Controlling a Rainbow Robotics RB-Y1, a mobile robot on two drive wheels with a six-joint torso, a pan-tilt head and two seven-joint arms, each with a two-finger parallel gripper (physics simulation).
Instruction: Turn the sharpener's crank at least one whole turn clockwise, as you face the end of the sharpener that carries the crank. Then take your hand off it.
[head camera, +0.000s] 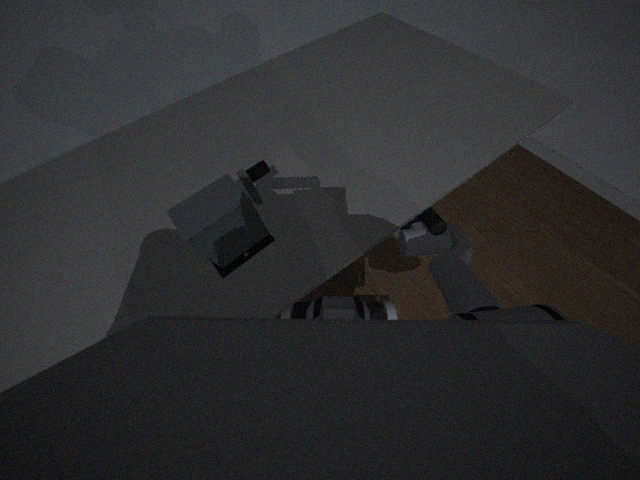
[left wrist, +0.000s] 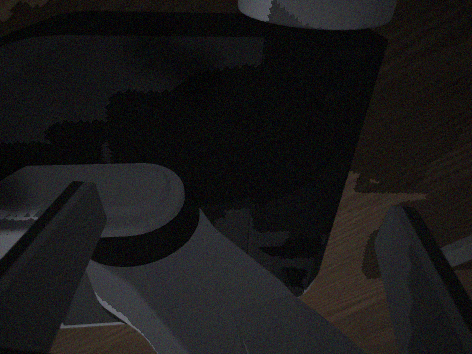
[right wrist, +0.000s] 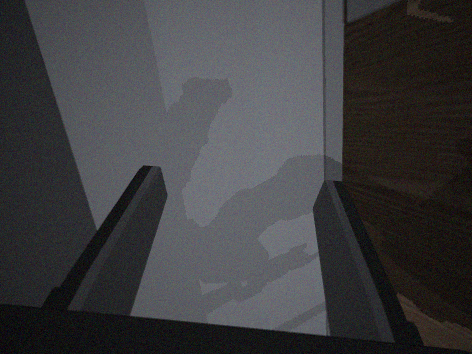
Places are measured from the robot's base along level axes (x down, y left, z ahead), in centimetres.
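Pixels of known places: left gripper, fingertip midpoint: (left wrist: 238, 212); right gripper, fingertip midpoint: (right wrist: 240, 187).
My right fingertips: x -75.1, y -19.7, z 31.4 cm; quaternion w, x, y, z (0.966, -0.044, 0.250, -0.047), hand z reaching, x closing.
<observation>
Behind a point stands the place of what it marks.
The sharpener (head camera: 219, 219) {x -107.7, y 18.1, z 3.3 cm} is a grey, boxy body with a black lower edge, on the pale table (head camera: 361, 113) {x -95.0, y -7.4, z 44.7 cm} at left of centre in the head view. Its crank (head camera: 250, 187) {x -107.0, y 14.4, z 9.9 cm} is a thin grey arm at the upper right end of the body, with a black handle (head camera: 257, 171) {x -108.8, y 12.9, z 11.6 cm} sticking out from its upper part. No finger touches the crank. My right gripper (right wrist: 240, 187) {x -75.1, y -19.7, z 31.4 cm} is open and empty over a pale surface; its fingers cannot be made out in the head view. My left gripper (left wrist: 238, 212) {x -48.5, y 24.9, z -13.7 cm} is open and empty. The sharpener does not show in either wrist view.
My right arm (head camera: 460, 281) {x -97.1, y -21.0, z -3.7 cm} is at the right of the head view, beyond the table's edge and over the wooden floor (head camera: 547, 227) {x -0.1, y -137.7, z 58.6 cm}. Shadows fall around the sharpener. A large dark surface (head camera: 310, 397) {x -129.4, y 0.8, z -15.4 cm} fills the bottom. Grey and black robot parts (left wrist: 225, 285) {x -38.1, y 5.1, z -13.2 cm} show in the left wrist view.
</observation>
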